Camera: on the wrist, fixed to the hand. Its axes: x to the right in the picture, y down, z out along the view.
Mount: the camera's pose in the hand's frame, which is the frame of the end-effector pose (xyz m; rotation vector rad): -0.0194 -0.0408 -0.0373 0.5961 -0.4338 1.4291
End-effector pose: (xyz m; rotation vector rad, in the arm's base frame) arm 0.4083 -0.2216 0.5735 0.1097 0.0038 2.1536
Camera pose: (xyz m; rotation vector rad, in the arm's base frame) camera 0.4499 -0.2137 0.5330 -0.8981 -0.3148 -2.4657
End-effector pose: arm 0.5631 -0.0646 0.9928 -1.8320 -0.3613 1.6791
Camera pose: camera 0.6045 -0.0540 1.0329 1.1154 -1.4107 -2.4945
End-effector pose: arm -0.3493 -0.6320 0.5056 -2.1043 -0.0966 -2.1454
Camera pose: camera -0.3917 -0.5959 0.4874 -1.4024 0.4968 -0.6876
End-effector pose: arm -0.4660 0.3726 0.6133 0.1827 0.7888 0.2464
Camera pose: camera -0.4999 0.3307 0.5903 1.3249 0.1470 1.2648
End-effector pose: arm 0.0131 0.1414 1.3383 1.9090 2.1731 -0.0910
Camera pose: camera -0.0302 0.1246 1.3741 2.8727 0.1971 -0.8058
